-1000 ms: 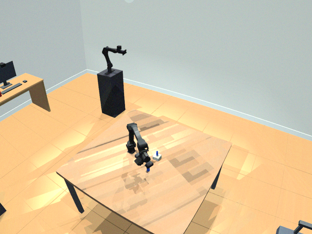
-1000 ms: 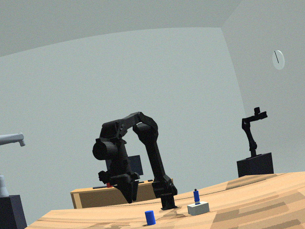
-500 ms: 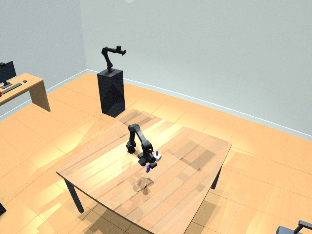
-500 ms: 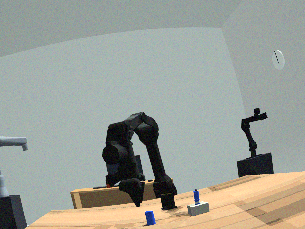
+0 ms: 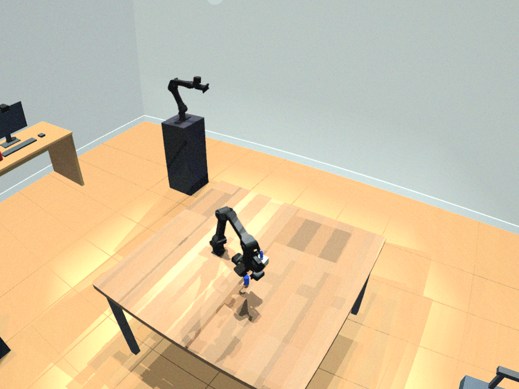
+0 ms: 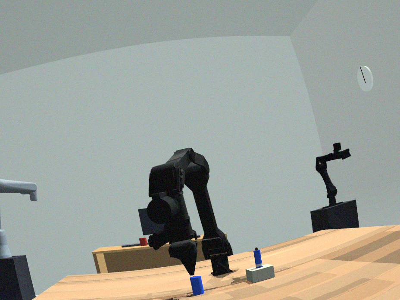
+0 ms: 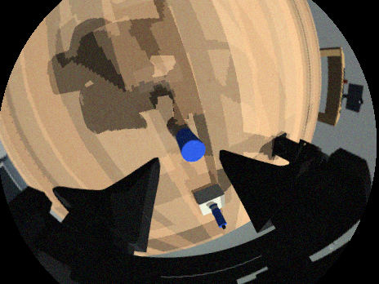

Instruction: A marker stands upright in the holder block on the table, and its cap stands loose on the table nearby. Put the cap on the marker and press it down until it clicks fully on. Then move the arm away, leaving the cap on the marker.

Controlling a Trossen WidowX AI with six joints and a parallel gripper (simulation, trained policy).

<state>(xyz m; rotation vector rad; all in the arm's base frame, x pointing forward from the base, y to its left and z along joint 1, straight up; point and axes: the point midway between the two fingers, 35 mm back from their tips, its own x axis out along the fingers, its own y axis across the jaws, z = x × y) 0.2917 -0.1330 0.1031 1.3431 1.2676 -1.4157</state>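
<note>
My gripper tip is 40 mm above the blue cap, 10 mm to the right of it and 10 mm past it. Round my gripper tip: blue marker 180 mm to the left, 20 mm behind; holder block 180 mm to the left, 50 mm below, 20 mm behind.
</note>
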